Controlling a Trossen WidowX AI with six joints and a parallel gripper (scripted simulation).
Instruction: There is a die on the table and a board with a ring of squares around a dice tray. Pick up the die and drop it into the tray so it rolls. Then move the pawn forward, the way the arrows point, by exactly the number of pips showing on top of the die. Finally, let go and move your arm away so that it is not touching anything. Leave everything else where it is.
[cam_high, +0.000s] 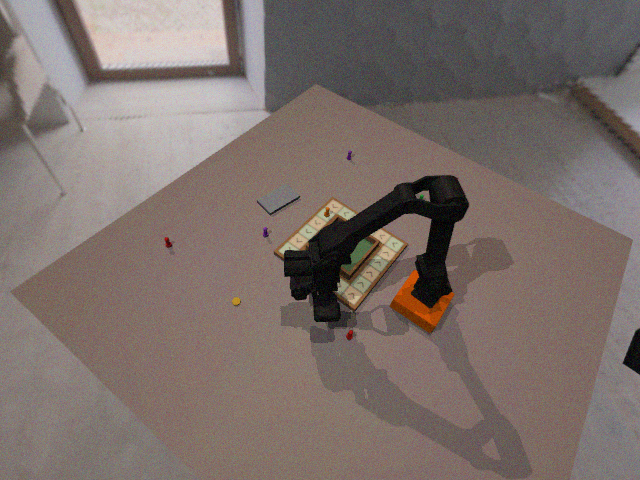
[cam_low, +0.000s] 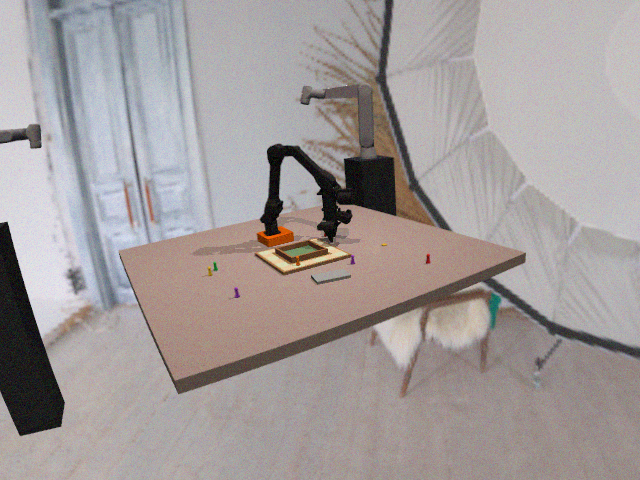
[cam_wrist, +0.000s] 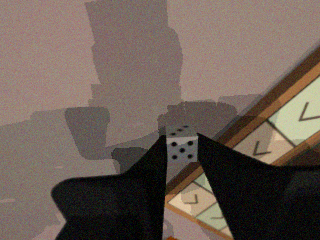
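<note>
My gripper tip is 19 cm short of the orange pawn, 23 cm to the left of it and 2 cm below it. From my gripper tip the other things lie so: white die right at my gripper tip; then yellow disc 16 cm ahead, 16 cm to the left, 1 cm below; then green dice tray 7 cm ahead, 17 cm to the right.
</note>
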